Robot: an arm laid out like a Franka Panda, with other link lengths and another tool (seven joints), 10 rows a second.
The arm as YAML. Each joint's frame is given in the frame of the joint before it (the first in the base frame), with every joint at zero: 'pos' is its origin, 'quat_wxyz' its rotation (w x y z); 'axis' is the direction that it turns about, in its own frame. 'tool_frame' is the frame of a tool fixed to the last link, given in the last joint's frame.
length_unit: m
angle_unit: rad
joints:
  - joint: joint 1
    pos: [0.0, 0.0, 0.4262]
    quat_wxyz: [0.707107, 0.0, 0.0, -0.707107]
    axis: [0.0, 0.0, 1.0]
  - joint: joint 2
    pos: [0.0, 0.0, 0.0]
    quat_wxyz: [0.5, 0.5, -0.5, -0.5]
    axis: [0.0, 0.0, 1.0]
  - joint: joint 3
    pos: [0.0, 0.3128, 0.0]
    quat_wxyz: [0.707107, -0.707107, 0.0, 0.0]
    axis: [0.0, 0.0, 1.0]
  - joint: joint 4
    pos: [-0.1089, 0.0, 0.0]
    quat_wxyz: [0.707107, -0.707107, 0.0, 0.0]
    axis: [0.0, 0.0, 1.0]
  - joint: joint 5
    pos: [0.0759, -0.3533, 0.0]
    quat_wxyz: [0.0, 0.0, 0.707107, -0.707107]
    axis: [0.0, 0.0, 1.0]
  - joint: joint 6
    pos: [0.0, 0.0, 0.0]
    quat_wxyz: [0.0, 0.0, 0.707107, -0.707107]
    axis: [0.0, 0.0, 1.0]
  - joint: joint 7
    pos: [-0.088, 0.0, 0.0]
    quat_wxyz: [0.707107, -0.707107, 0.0, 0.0]
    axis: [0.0, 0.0, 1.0]
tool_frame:
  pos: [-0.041, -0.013, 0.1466]
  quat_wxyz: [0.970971, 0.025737, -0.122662, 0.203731]
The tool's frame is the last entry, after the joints.
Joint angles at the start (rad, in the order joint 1, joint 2, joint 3, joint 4, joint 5, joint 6, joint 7): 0.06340, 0.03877, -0.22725, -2.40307, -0.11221, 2.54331, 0.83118
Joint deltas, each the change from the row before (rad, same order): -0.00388, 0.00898, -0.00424, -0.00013, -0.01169, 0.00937, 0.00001; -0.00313, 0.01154, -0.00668, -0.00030, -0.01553, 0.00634, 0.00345; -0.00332, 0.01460, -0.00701, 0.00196, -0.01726, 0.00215, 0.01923; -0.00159, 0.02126, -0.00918, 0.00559, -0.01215, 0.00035, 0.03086; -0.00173, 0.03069, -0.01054, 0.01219, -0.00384, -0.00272, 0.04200; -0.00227, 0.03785, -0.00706, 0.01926, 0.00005, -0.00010, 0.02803; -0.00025, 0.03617, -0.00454, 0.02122, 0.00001, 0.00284, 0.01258; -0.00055, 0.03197, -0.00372, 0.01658, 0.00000, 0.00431, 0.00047
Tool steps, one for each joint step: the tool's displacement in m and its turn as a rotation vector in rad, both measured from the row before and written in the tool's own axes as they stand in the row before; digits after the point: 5 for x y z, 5 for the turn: -0.00270, -0.00112, 0.00435, 0.00232, -0.00811, -0.00321; -0.00267, -0.00232, 0.00604, 0.00893, -0.00867, -0.00339; -0.00262, -0.00316, 0.00722, 0.01762, -0.00862, 0.00935; -0.00234, -0.00346, 0.00954, 0.02546, -0.00621, 0.02348; -0.00268, -0.00342, 0.01260, 0.03507, -0.00326, 0.04037; -0.00180, 0.00024, 0.01322, 0.02859, -0.00420, 0.02744; -0.00046, 0.00330, 0.01090, 0.01677, -0.00587, 0.01005; 0.00025, 0.00277, 0.01025, 0.01232, -0.00501, -0.00188
